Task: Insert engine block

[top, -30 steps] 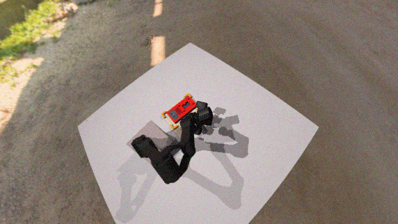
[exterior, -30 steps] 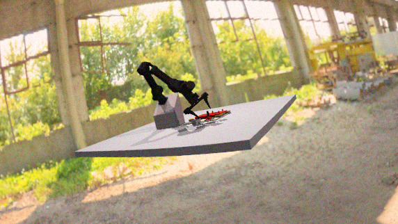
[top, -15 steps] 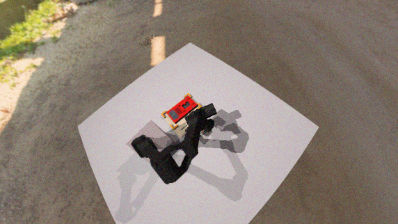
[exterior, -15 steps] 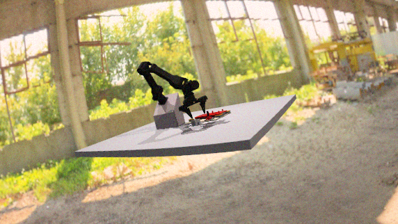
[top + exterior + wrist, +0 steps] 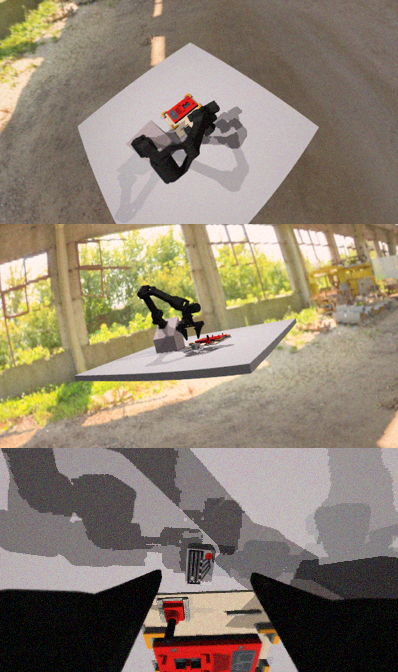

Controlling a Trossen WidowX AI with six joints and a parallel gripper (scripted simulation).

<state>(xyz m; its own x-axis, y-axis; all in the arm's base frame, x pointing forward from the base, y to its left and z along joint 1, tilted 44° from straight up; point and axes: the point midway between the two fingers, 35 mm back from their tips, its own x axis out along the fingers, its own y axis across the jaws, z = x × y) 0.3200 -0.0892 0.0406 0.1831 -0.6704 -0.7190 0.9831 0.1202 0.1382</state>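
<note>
Now: the grey engine block 10 mm ahead of my gripper tip, 10 mm to the left of it and 50 mm below it. From my gripper tip the other things lie so: beige board 20 mm behind, 190 mm to the left, 50 mm below.
</note>
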